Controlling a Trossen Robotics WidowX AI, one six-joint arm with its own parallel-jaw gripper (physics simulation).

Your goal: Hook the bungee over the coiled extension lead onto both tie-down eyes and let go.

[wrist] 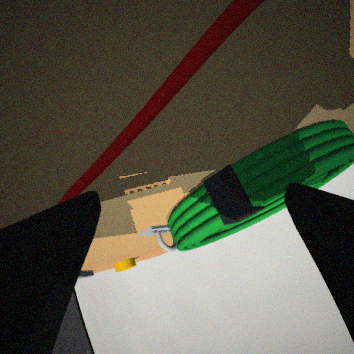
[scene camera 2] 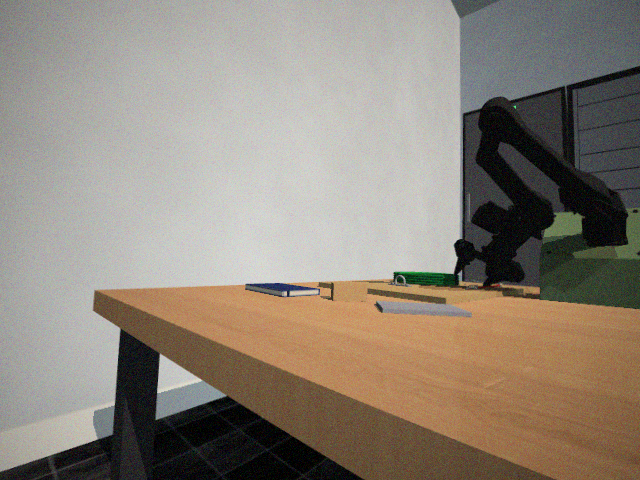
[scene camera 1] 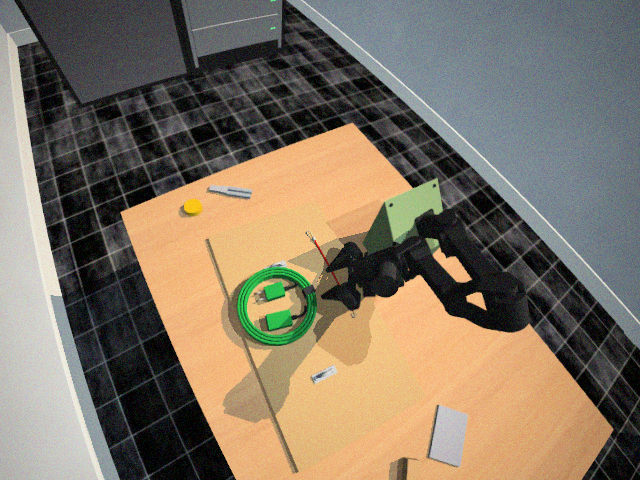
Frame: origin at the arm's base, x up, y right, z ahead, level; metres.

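Where they show: gripper, fingertip midpoint: (wrist: 193,196) (scene camera 2: 469,280) (scene camera 1: 324,283); arm's base, link origin: (scene camera 2: 605,236) (scene camera 1: 426,224).
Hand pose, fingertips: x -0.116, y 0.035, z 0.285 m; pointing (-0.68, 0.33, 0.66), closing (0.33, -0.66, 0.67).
Note:
Things, the pixels of their top centre, and the offset from my fingertips. Level surfaces: height alone.
- red bungee, top centre: (wrist: 71,199) (scene camera 1: 333,270) dx -0.011, dy +0.021, dz -0.046 m
- tan board, surface height: dx -0.018 m
- green coiled lead, top centre: (wrist: 272,211) (scene camera 1: 277,303) (scene camera 2: 425,272) dx +0.014, dy +0.016, dz +0.131 m
- tie-down eye, top centre: (wrist: 172,251) (scene camera 1: 275,263) dx +0.009, dy +0.112, dz +0.080 m
- yellow disc, top centre: (wrist: 125,268) (scene camera 1: 192,205) dx -0.011, dy +0.404, dz +0.193 m
- grey tool, top centre: (scene camera 1: 230,189) dx -0.018, dy +0.406, dz +0.070 m
- grey slab, top centre: (scene camera 2: 419,306) (scene camera 1: 449,435) dx -0.024, dy -0.476, dz -0.045 m
- wooden piece, top centre: (scene camera 2: 349,283) (scene camera 1: 413,475) dx +0.000, dy -0.473, dz +0.086 m
- blue notebook, top centre: (scene camera 2: 281,286) dx -0.018, dy -0.495, dz +0.240 m
The red bungee (scene camera 1: 323,255) (wrist: 165,97) lies on the tan board (scene camera 1: 361,408) beside the coil, one metal end hook showing and its middle partly hidden by my gripper. The green coiled lead (scene camera 1: 279,341) (scene camera 2: 426,279) (wrist: 272,175) lies on the board, with a black strap on the side facing my gripper. One tie-down eye (scene camera 1: 279,264) (wrist: 167,240) is at the coil's far edge, partly hidden in scene camera 1. The other eye (scene camera 1: 324,374) (scene camera 2: 400,280) stands apart from the coil. My gripper (scene camera 1: 325,283) (scene camera 2: 470,281) (wrist: 193,196) is open, low near the bungee and the coil, holding nothing.
A green angled panel (scene camera 1: 413,209) (scene camera 2: 584,281) stands by the arm. A yellow disc (scene camera 1: 192,207) (wrist: 125,264) and a grey tool (scene camera 1: 230,192) lie at the far table edge. A grey slab (scene camera 1: 448,436) (scene camera 2: 423,308), a wooden piece (scene camera 2: 348,291) and a blue notebook (scene camera 2: 284,289) are at the other end.

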